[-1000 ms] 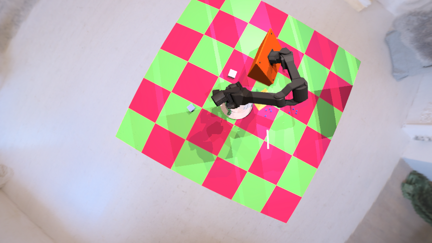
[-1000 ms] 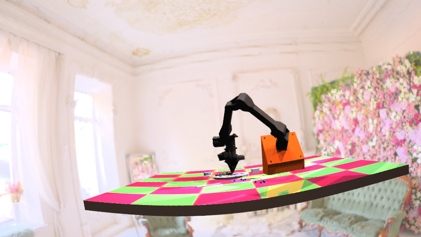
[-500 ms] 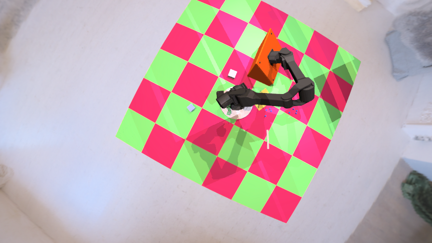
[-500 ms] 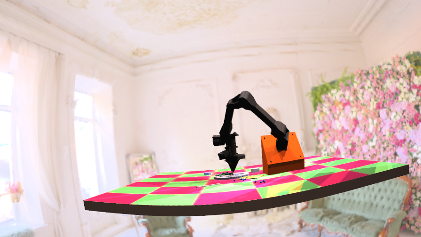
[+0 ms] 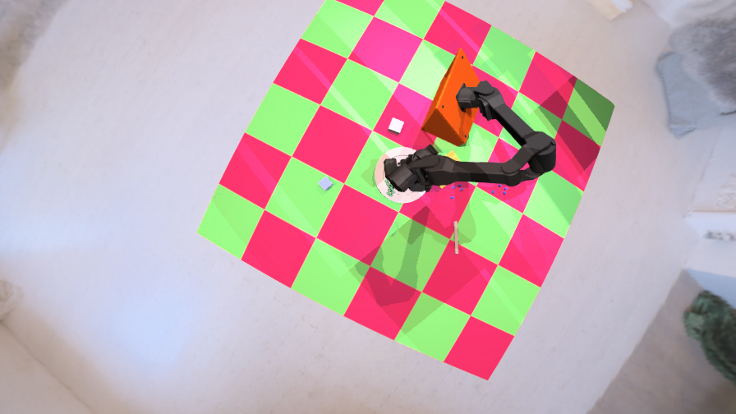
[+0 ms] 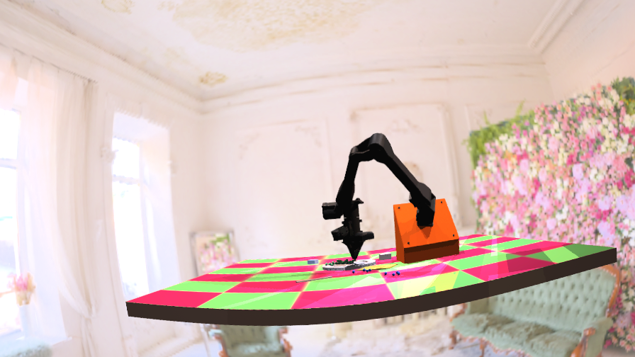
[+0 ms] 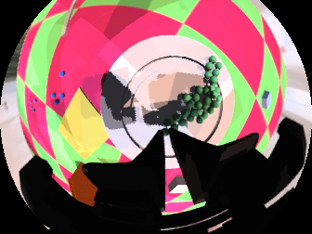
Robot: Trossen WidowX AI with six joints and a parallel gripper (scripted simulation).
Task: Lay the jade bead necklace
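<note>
The round bead board lies 20 mm below my gripper tip, 20 mm ahead of it and 10 mm to the right of it. Also, from my gripper tip: pale blue cube: 220 mm to the right, 200 mm ahead, 20 mm below; white cube: 120 mm to the right, 110 mm behind, 20 mm below; yellow patch: 120 mm to the left, 90 mm behind, 30 mm below.
</note>
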